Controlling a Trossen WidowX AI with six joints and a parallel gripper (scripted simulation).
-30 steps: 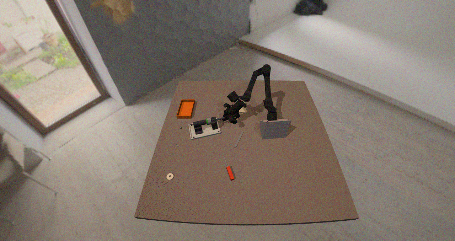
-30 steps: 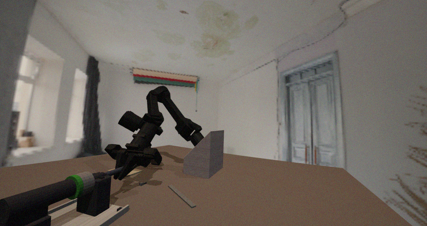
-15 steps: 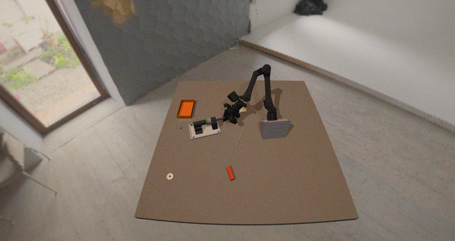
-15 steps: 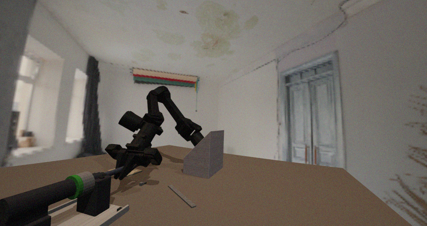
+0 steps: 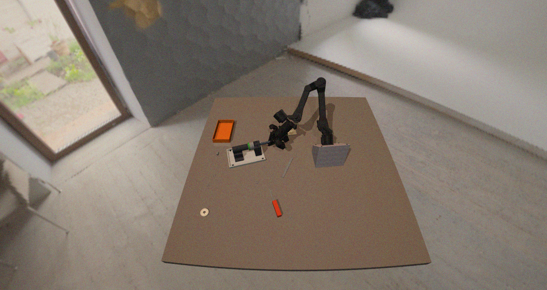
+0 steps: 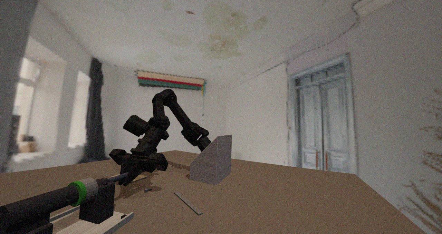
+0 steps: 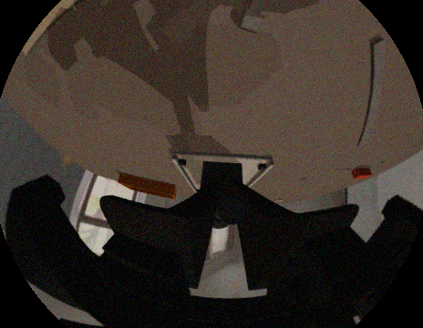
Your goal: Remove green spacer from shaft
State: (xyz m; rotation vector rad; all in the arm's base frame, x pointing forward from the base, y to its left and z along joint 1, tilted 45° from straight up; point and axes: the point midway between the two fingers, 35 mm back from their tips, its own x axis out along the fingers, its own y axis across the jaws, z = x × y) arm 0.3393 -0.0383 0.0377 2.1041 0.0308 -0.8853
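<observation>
The grey spacer lies 10 cm ahead of my gripper tip, 3 cm to the left of it and 2 cm above it. Also, from my gripper tip: beige pad: 20 cm to the right, 14 cm behind, 5 cm below; green spacer: 12 cm ahead, 4 cm to the left, 2 cm above; grey bar: 13 cm to the left, 13 cm behind, 5 cm below.
</observation>
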